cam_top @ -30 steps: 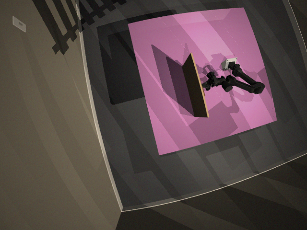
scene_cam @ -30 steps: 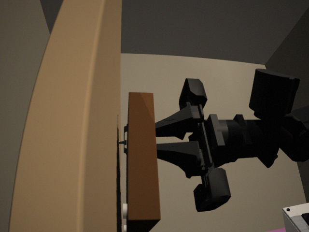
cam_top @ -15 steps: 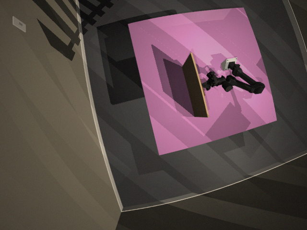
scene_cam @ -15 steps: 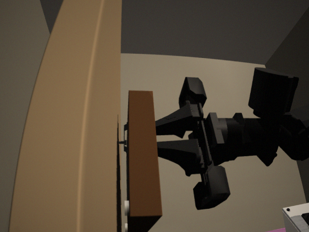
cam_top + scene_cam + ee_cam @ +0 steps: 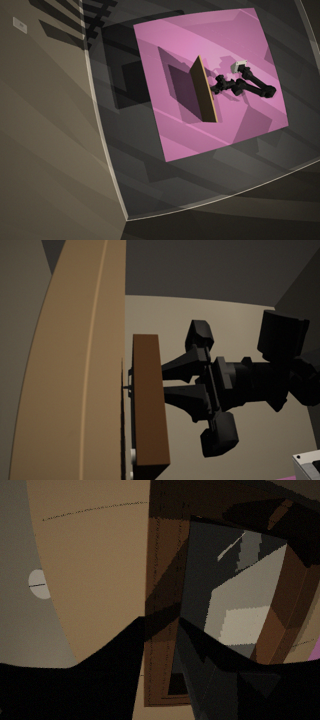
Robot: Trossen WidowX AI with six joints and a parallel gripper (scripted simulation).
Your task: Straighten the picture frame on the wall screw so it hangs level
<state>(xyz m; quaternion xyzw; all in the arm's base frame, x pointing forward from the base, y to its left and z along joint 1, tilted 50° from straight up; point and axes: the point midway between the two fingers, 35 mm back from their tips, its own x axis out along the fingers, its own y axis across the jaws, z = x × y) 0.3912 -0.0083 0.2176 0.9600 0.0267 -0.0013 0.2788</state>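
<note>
The brown wooden picture frame is 10 mm ahead of my gripper tip, 10 mm to the left of it and 50 mm below it. Also, from my gripper tip: tan wall board 20 mm ahead, 70 mm below.
</note>
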